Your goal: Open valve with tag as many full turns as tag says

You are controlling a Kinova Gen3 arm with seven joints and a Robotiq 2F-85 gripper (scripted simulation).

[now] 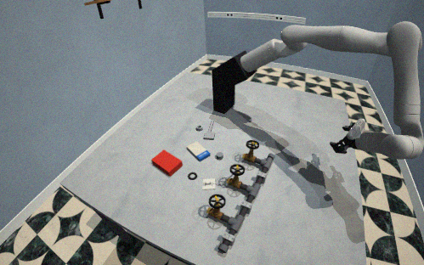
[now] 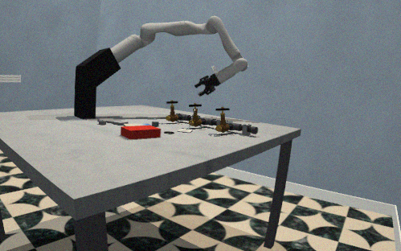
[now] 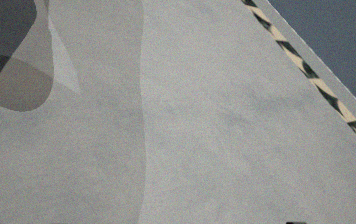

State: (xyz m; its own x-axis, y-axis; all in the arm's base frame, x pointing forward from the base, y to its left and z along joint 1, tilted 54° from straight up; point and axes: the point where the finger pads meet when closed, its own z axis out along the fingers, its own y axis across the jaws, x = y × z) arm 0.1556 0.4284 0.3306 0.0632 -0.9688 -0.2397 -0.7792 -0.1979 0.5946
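Right now my hand is 37 cm short of the white tag, 41 cm to the left of it and 15 cm above it. From my hand the other things lie so: small grey cylinder 22 cm ahead, 46 cm to the right, 14 cm below; white-and-blue box 24 cm ahead, 57 cm to the right, 15 cm below; grey tool 9 cm ahead, 60 cm to the right, 15 cm below.
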